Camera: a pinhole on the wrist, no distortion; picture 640 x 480 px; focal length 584.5 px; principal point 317.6 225.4 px. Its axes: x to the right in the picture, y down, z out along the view. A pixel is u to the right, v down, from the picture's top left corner.
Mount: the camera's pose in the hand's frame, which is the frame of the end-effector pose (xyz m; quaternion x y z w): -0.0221 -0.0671 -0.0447 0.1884 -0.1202 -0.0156 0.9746
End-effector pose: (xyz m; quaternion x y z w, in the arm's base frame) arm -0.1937 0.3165 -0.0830 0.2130 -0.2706 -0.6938 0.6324
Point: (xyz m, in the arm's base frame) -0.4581 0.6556 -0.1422
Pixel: outside the picture
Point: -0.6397 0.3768 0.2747
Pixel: 495 417
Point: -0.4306 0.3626 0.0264
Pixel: 481 362
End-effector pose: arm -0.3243 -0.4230 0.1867 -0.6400 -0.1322 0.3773 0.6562
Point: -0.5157 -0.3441 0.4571
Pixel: 202 186
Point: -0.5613 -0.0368 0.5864
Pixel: 455 176
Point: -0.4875 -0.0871 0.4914
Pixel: 514 198
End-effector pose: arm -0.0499 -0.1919 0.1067 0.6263 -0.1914 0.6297 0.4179
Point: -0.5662 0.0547 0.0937
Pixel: behind the camera
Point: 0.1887 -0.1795 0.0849
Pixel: 570 73
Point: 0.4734 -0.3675 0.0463
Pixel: 444 176
